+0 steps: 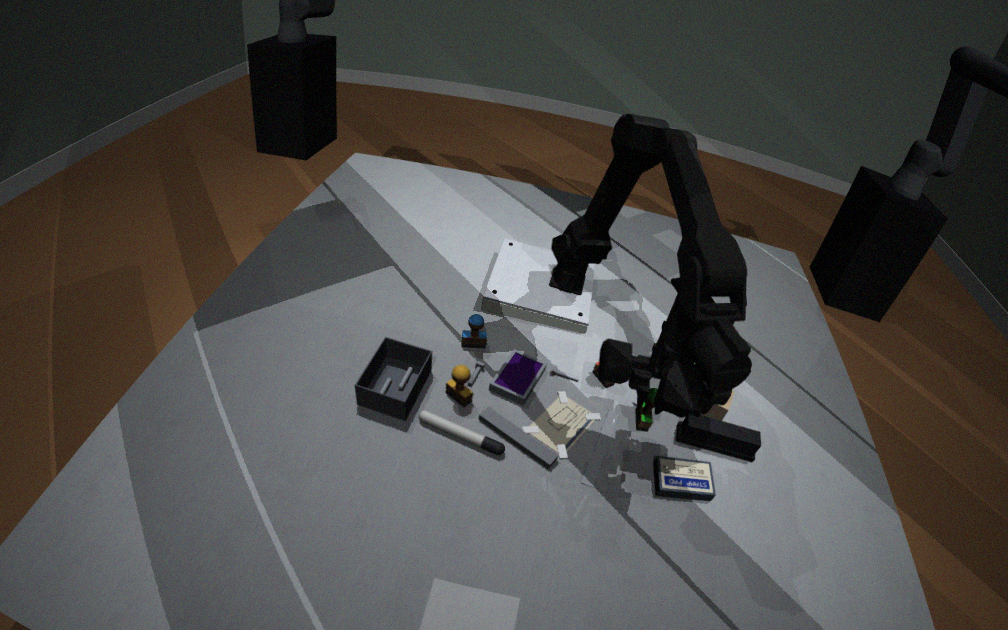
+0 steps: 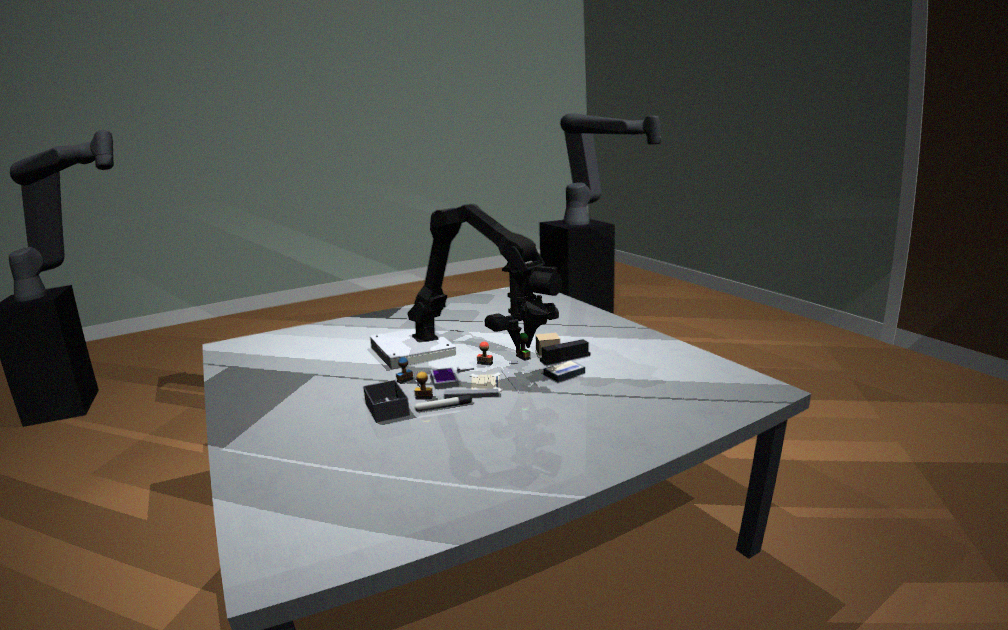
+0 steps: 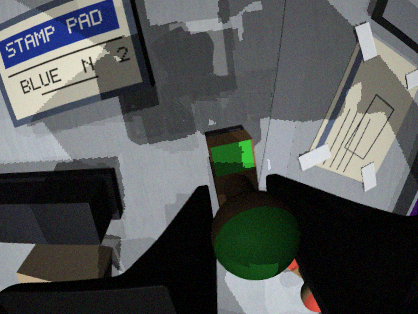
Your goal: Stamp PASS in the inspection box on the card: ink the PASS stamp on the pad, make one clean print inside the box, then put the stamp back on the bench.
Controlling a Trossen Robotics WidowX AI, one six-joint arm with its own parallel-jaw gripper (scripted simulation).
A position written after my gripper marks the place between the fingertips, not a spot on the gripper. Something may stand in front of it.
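Black block (image 1: 704, 432), (image 2: 563, 352). Grey bar (image 1: 498, 423). Cream card (image 1: 560, 426), (image 3: 366, 112). My gripper (image 1: 646, 410), (image 2: 523, 348), (image 3: 237, 189).
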